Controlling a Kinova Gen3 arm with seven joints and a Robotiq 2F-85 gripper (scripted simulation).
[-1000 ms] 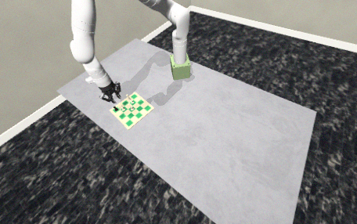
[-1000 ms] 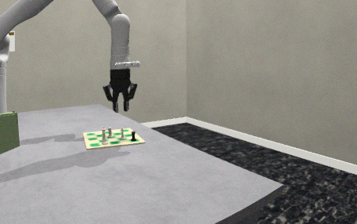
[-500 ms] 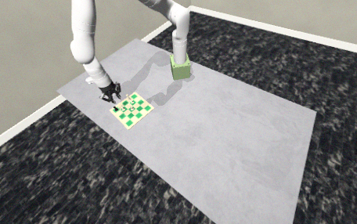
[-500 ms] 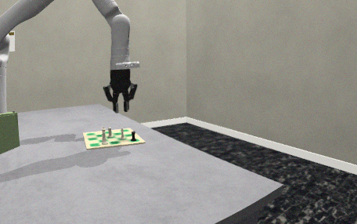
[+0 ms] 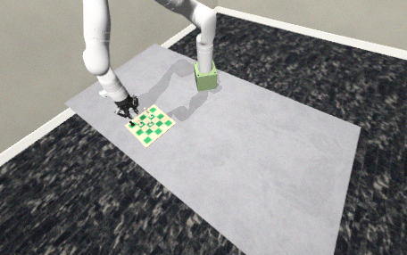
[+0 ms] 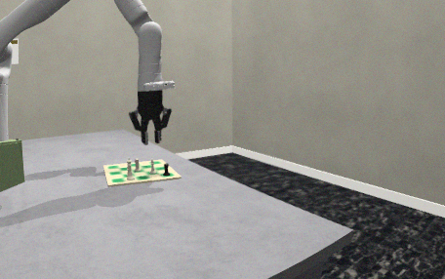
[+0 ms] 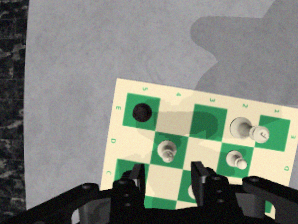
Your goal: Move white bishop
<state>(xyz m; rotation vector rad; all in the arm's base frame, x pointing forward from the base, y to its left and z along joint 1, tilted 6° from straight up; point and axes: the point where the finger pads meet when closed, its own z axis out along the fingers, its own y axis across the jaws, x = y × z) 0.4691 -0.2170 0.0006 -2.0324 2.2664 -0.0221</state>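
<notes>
The black piece is 90 mm below my hand, 50 mm to the right of it and 20 mm ahead of it. From my hand the other things lie so: crowned white chess piece (90 mm behind, 80 mm below, 10 mm to the right).
</notes>
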